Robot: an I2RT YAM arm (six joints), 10 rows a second.
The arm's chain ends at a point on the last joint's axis. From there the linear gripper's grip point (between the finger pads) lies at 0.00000 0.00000 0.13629 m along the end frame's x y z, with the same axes.
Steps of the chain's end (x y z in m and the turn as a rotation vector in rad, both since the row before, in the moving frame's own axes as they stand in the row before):
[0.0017 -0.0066 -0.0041 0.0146 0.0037 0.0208]
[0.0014 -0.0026 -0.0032 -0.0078 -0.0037 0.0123]
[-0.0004 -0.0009 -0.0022 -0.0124 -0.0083 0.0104]
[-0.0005 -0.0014 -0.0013 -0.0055 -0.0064 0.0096]
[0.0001 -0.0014 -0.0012 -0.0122 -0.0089 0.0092]
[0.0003 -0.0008 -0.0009 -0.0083 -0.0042 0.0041]
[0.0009 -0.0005 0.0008 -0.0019 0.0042 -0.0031]
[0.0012 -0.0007 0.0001 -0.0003 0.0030 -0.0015]
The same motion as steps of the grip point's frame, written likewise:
[0.0022 -0.0086 -0.0041 0.0146 0.0037 0.0208]
[0.0009 -0.0015 -0.0032 -0.0078 -0.0037 0.0123]
[-0.0015 0.0008 -0.0022 -0.0124 -0.0083 0.0104]
[-0.0014 -0.0007 -0.0013 -0.0055 -0.0064 0.0096]
[-0.0011 0.0003 -0.0012 -0.0122 -0.0089 0.0092]
[-0.0003 0.0003 -0.0009 -0.0083 -0.0042 0.0041]
[0.0015 -0.0002 0.0008 -0.0019 0.0042 -0.0031]
[0.0016 -0.0007 0.0001 -0.0003 0.0030 -0.0015]

